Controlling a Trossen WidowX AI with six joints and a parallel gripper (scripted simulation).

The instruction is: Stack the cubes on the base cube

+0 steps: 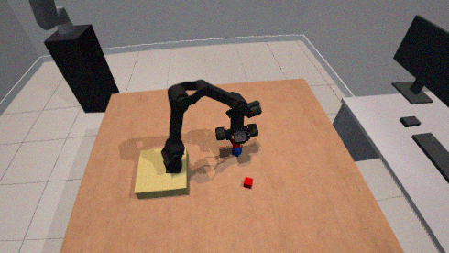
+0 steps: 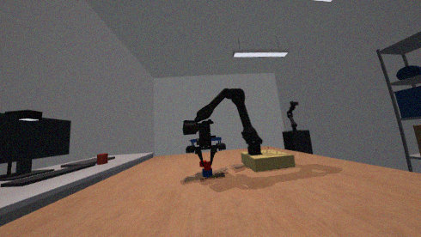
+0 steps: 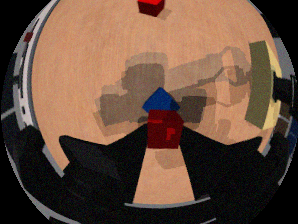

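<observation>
Now: gripper tip 4 cm above the blue cube and 2 cm to the left of it.
</observation>
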